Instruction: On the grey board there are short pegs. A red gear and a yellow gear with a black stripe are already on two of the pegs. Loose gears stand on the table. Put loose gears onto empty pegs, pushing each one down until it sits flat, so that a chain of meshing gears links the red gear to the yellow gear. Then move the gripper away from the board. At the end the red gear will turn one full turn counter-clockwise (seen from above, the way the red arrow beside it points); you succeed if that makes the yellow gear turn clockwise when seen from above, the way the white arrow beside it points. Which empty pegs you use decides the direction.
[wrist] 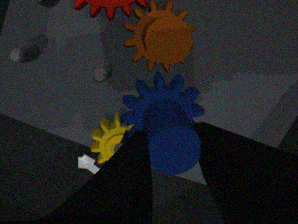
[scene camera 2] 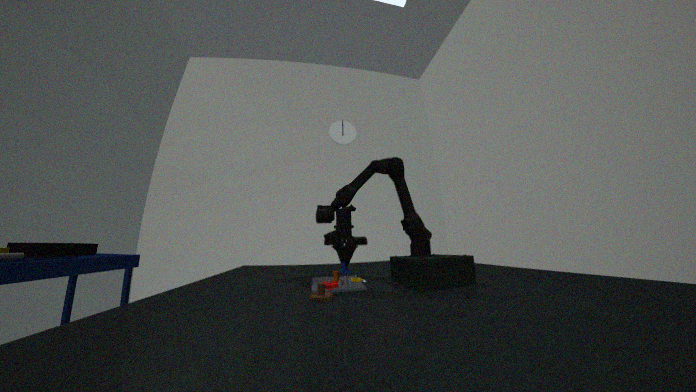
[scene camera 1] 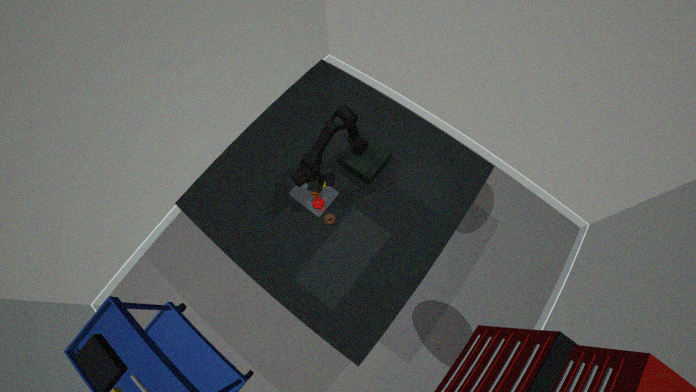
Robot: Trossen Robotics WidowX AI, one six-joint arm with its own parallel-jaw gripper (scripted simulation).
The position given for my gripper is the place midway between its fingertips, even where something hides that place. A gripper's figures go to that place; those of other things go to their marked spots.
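My gripper [wrist: 170, 137] is 10 cm from the lens. A blue gear [wrist: 165, 112] is 9 cm from the lens, while a yellow gear [wrist: 110, 134] is 15 cm from the lens, so the blue gear is nearer to the lens than the yellow gear. The marked spots on the blue gear and the yellow gear are 6 cm apart.
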